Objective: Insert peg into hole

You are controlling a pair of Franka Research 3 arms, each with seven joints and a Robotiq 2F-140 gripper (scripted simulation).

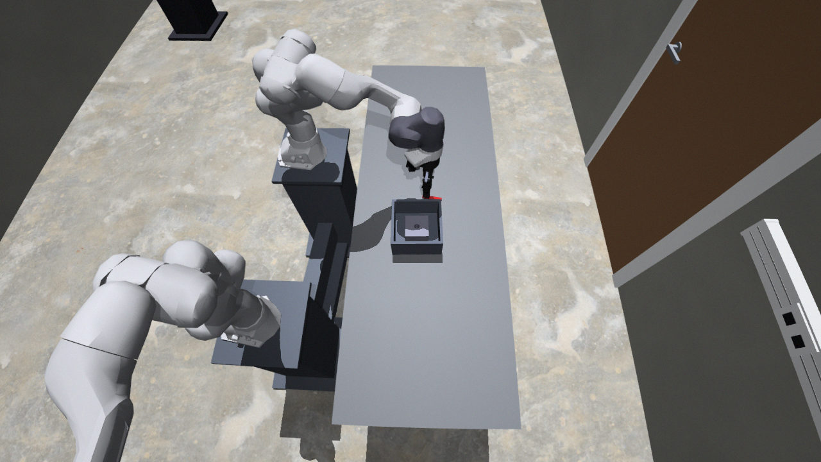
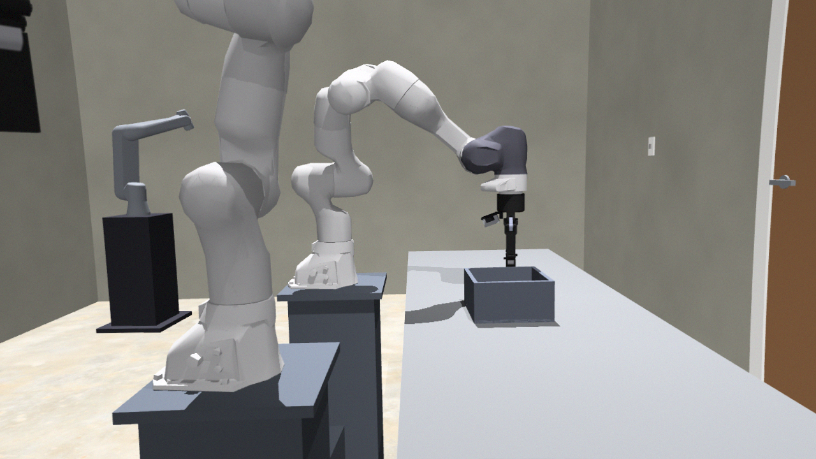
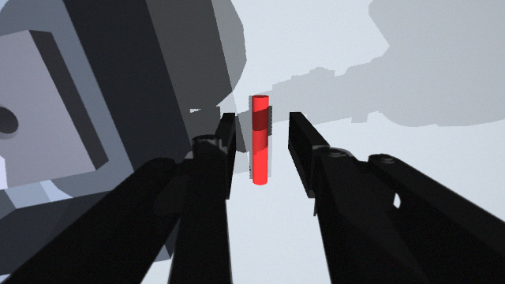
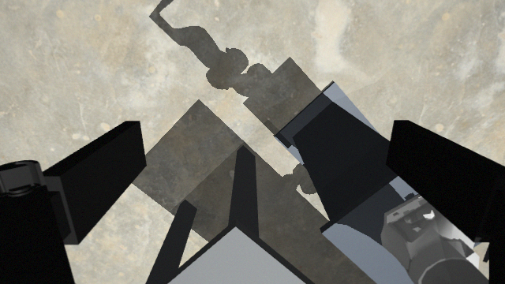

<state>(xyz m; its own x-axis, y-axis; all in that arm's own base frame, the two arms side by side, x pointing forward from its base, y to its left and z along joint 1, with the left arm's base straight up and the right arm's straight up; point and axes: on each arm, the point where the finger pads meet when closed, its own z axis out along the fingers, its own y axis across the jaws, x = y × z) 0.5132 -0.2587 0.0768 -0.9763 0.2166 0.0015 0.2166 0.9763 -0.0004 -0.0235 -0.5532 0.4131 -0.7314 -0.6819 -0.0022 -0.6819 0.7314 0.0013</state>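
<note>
The red peg is 7 cm below my left hand and 2 cm ahead of it. Also, from my left hand: plate: 17 cm to the right, 3 cm below, 3 cm behind; dark box: 17 cm to the right, 5 cm below, 3 cm behind.
</note>
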